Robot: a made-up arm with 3 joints. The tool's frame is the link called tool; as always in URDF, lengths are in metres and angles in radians. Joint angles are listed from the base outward.
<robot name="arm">
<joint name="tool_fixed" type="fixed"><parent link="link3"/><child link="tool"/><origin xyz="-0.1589 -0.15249 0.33" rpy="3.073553 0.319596 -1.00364"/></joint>
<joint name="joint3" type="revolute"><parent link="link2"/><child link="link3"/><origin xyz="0.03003 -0.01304 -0.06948" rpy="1.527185 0 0"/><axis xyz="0 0 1"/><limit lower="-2.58" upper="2.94"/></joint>
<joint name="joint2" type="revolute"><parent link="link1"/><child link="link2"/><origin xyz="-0.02 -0.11 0.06" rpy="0.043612 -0.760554 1.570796"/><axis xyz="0 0 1"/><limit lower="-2.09" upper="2.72"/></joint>
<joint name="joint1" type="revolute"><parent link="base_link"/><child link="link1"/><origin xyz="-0.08 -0.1 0.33" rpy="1.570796 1.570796 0"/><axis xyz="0 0 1"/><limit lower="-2.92" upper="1.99"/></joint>
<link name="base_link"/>
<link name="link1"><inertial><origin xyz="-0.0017 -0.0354 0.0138"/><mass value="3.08"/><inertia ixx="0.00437" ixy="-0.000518" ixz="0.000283" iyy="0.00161" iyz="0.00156" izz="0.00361"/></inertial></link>
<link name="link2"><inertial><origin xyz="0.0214 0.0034 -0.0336"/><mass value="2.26"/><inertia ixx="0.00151" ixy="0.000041" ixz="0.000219" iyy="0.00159" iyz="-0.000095" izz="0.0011"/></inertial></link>
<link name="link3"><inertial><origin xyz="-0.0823 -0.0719 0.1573"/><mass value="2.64"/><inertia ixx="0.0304" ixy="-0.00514" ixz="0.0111" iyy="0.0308" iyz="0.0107" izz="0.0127"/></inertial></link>
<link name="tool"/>
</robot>
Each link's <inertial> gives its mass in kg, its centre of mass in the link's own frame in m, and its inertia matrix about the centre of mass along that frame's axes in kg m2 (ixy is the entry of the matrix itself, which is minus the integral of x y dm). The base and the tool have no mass. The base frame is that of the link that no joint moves.
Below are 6 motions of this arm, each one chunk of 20 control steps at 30 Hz.
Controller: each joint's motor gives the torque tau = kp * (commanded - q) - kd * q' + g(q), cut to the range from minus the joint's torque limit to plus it. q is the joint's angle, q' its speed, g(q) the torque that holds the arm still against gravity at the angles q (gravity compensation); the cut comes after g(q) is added. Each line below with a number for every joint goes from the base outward.
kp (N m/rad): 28 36 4.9
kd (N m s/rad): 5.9 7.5 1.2
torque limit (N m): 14 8.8 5.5
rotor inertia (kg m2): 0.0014 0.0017 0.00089
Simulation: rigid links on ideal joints. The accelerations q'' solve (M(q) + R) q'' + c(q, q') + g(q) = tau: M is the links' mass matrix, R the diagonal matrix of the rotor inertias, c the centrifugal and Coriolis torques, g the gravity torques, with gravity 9.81 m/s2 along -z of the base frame. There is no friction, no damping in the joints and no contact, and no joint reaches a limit. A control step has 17 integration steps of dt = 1/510 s. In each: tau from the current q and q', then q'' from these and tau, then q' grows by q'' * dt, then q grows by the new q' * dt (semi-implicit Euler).
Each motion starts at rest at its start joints. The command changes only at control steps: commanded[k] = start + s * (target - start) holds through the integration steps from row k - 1 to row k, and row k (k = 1, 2, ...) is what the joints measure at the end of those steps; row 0 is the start. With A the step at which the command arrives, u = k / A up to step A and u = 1 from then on. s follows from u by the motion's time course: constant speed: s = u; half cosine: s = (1 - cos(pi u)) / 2; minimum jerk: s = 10 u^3 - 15 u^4 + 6 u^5; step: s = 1 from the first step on.
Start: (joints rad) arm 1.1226 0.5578 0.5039
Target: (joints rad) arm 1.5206 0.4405 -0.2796
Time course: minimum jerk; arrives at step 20
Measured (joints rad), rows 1 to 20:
1: 1.1227 0.5578 0.5038
2: 1.1231 0.5577 0.5031
3: 1.1246 0.5574 0.5011
4: 1.1278 0.5567 0.4966
5: 1.1332 0.5555 0.4886
6: 1.1413 0.5535 0.4762
7: 1.1526 0.5507 0.4586
8: 1.1672 0.5470 0.4353
9: 1.1849 0.5422 0.4062
10: 1.2055 0.5365 0.3716
11: 1.2286 0.5299 0.3318
12: 1.2536 0.5225 0.2879
13: 1.2796 0.5147 0.2409
14: 1.3059 0.5065 0.1922
15: 1.3317 0.4983 0.1430
16: 1.3562 0.4903 0.0949
17: 1.3788 0.4829 0.0492
18: 1.3989 0.4761 0.0070
19: 1.4165 0.4703 -0.0311
20: 1.4314 0.4652 -0.0647

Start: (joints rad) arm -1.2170 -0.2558 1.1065
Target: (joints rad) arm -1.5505 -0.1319 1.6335
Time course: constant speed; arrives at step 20
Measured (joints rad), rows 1 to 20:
1: -1.2188 -0.2551 1.1079
2: -1.2230 -0.2537 1.1121
3: -1.2291 -0.2517 1.1190
4: -1.2369 -0.2490 1.1285
5: -1.2460 -0.2458 1.1403
6: -1.2563 -0.2421 1.1542
7: -1.2675 -0.2380 1.1700
8: -1.2795 -0.2335 1.1873
9: -1.2922 -0.2287 1.2061
10: -1.3054 -0.2237 1.2259
11: -1.3192 -0.2184 1.2468
12: -1.3334 -0.2130 1.2686
13: -1.3479 -0.2075 1.2910
14: -1.3628 -0.2018 1.3141
15: -1.3779 -0.1960 1.3376
16: -1.3932 -0.1901 1.3617
17: -1.4088 -0.1842 1.3860
18: -1.4245 -0.1782 1.4107
19: -1.4403 -0.1722 1.4356
20: -1.4563 -0.1662 1.4608

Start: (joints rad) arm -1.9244 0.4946 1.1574
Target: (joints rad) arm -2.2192 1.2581 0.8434
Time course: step
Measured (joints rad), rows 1 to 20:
1: -1.9731 0.5951 1.0754
2: -2.0148 0.6888 1.0285
3: -2.0474 0.7717 1.0007
4: -2.0733 0.8441 0.9834
5: -2.0941 0.9068 0.9718
6: -2.1111 0.9605 0.9632
7: -2.1253 1.0065 0.9560
8: -2.1374 1.0456 0.9493
9: -2.1478 1.0787 0.9428
10: -2.1568 1.1067 0.9361
11: -2.1647 1.1304 0.9294
12: -2.1716 1.1503 0.9227
13: -2.1777 1.1671 0.9160
14: -2.1831 1.1813 0.9095
15: -2.1879 1.1932 0.9033
16: -2.1921 1.2032 0.8973
17: -2.1957 1.2116 0.8917
18: -2.1989 1.2187 0.8865
19: -2.2018 1.2247 0.8816
20: -2.2042 1.2298 0.8772

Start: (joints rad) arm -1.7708 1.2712 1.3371
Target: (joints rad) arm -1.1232 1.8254 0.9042
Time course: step
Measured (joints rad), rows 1 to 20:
1: -1.7160 1.3148 1.2289
2: -1.6424 1.3797 1.1344
3: -1.5713 1.4419 1.0850
4: -1.5056 1.4991 1.0617
5: -1.4462 1.5505 1.0527
6: -1.3938 1.5956 1.0507
7: -1.3481 1.6345 1.0512
8: -1.3090 1.6677 1.0517
9: -1.2758 1.6957 1.0511
10: -1.2480 1.7191 1.0487
11: -1.2248 1.7385 1.0445
12: -1.2057 1.7545 1.0387
13: -1.1901 1.7676 1.0316
14: -1.1773 1.7783 1.0236
15: -1.1670 1.7869 1.0149
16: -1.1587 1.7940 1.0060
17: -1.1520 1.7997 0.9970
18: -1.1467 1.8043 0.9882
19: -1.1424 1.8080 0.9797
20: -1.1389 1.8110 0.9717

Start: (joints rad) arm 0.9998 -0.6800 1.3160
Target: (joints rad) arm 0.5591 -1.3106 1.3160
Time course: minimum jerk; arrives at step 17
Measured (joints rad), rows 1 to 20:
1: 0.9998 -0.6801 1.3161
2: 0.9994 -0.6810 1.3169
3: 0.9981 -0.6837 1.3190
4: 0.9948 -0.6897 1.3230
5: 0.9887 -0.7001 1.3287
6: 0.9787 -0.7162 1.3359
7: 0.9643 -0.7385 1.3439
8: 0.9452 -0.7673 1.3522
9: 0.9214 -0.8023 1.3600
10: 0.8935 -0.8426 1.3666
11: 0.8623 -0.8868 1.3714
12: 0.8290 -0.9334 1.3738
13: 0.7949 -0.9805 1.3735
14: 0.7614 -1.0263 1.3702
15: 0.7300 -1.0690 1.3640
16: 0.7017 -1.1073 1.3553
17: 0.6772 -1.1406 1.3450
18: 0.6564 -1.1691 1.3345
19: 0.6391 -1.1931 1.3249
20: 0.6248 -1.2132 1.3167

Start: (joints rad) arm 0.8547 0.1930 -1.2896
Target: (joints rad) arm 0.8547 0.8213 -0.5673
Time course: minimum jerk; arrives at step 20
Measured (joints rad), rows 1 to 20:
1: 0.8547 0.1931 -1.2895
2: 0.8544 0.1937 -1.2888
3: 0.8539 0.1958 -1.2867
4: 0.8530 0.2002 -1.2823
5: 0.8516 0.2079 -1.2744
6: 0.8500 0.2198 -1.2624
7: 0.8483 0.2364 -1.2455
8: 0.8465 0.2580 -1.2234
9: 0.8449 0.2846 -1.1961
10: 0.8436 0.3160 -1.1638
11: 0.8426 0.3514 -1.1270
12: 0.8422 0.3901 -1.0865
13: 0.8424 0.4309 -1.0433
14: 0.8431 0.4727 -0.9985
15: 0.8445 0.5144 -0.9532
16: 0.8464 0.5546 -0.9087
17: 0.8488 0.5923 -0.8659
18: 0.8514 0.6265 -0.8259
19: 0.8541 0.6567 -0.7894
20: 0.8566 0.6827 -0.7568

